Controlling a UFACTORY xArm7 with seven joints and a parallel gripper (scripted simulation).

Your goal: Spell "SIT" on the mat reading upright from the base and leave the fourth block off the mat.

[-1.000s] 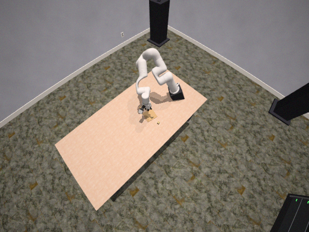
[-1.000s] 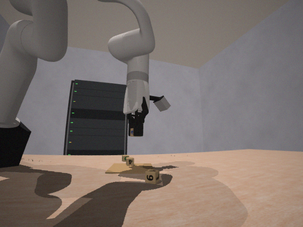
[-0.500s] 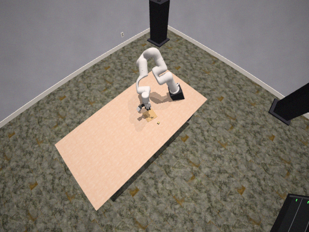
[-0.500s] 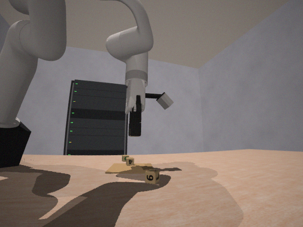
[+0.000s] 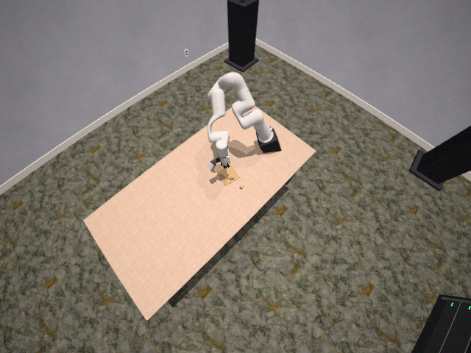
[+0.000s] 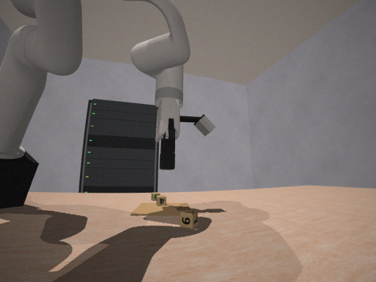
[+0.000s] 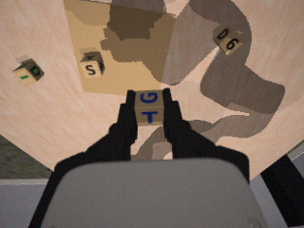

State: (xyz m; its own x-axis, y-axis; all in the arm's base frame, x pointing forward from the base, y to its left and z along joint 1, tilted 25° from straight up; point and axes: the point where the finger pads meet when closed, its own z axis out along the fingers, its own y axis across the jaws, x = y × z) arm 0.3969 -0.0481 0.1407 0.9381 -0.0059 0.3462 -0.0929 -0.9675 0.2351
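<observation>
Now: hand 4 cm to the right of the tan mat and 12 cm above it. The rest, counted from my hand: wooden block (1 cm ahead, 19 cm to the left, 11 cm below).
</observation>
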